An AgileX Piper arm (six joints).
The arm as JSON. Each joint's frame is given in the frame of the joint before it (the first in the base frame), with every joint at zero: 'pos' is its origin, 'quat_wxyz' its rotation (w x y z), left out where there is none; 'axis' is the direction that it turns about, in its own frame. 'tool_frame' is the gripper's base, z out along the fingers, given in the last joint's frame.
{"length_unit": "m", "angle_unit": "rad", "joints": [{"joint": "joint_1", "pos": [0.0, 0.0, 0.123], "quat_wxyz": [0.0, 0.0, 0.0, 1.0], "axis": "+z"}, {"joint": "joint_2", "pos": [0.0, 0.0, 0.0], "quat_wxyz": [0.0, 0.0, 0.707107, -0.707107], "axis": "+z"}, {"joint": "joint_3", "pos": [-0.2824, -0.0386, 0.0], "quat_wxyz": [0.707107, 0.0, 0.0, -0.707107], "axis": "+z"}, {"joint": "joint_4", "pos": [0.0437, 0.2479, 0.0], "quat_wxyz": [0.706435, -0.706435, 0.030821, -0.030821], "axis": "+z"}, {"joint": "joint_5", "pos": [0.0, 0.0, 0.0], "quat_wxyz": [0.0, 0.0, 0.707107, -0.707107], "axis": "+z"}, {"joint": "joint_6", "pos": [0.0, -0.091, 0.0], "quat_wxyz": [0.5, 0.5, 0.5, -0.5], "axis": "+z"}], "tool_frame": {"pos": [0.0, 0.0, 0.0], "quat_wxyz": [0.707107, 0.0, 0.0, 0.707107]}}
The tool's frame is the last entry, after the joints.
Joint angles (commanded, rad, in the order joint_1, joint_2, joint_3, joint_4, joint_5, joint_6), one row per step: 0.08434 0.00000 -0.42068 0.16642 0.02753 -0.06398; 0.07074 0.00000 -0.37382 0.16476 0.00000 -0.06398; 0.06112 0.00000 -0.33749 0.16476 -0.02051 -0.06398; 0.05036 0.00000 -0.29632 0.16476 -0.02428 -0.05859; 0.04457 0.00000 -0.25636 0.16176 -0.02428 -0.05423; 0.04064 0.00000 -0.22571 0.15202 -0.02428 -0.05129; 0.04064 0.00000 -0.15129 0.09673 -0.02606 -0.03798; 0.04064 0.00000 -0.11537 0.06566 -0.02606 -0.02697; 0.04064 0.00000 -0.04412 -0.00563 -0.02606 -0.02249; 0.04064 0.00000 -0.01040 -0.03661 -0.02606 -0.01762; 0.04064 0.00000 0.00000 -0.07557 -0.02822 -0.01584; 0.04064 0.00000 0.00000 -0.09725 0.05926 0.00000; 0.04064 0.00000 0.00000 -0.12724 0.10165 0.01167; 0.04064 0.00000 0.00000 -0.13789 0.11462 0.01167; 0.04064 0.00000 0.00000 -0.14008 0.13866 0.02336; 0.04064 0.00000 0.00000 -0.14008 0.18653 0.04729; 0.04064 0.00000 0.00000 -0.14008 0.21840 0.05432; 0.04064 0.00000 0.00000 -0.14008 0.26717 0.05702
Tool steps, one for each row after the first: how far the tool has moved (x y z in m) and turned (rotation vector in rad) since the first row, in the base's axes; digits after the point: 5 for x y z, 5 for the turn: 0.00722 0.00000 -0.01152 -0.00088 0.01970 -0.01839; 0.01250 -0.00011 -0.02072 -0.00053 0.03586 -0.03104; 0.01880 -0.00006 -0.03296 0.00211 0.07357 -0.04007; 0.02456 0.00006 -0.04538 0.00083 0.11351 -0.04535; 0.02863 0.00012 -0.05505 -0.00726 0.14366 -0.05186; 0.03723 0.00058 -0.07886 -0.05160 0.21345 -0.06605; 0.04076 0.00079 -0.09064 -0.07336 0.24793 -0.07153; 0.04650 0.00120 -0.11435 -0.14300 0.31434 -0.08858; 0.04862 0.00136 -0.12571 -0.17120 0.34600 -0.09346; 0.04918 0.00148 -0.12904 -0.20793 0.35140 -0.10263; 0.04977 0.00079 -0.13694 -0.21994 0.43837 -0.10349; 0.04982 0.00014 -0.14075 -0.23998 0.47940 -0.11053; 0.04980 -0.00012 -0.14190 -0.25092 0.49158 -0.11432; 0.04973 -0.00044 -0.14407 -0.24292 0.51633 -0.11308; 0.04942 -0.00106 -0.14837 -0.22188 0.56591 -0.10980; 0.04910 -0.00147 -0.15122 -0.21654 0.59825 -0.10978; 0.04843 -0.00210 -0.15556 -0.21627 0.64719 -0.11135
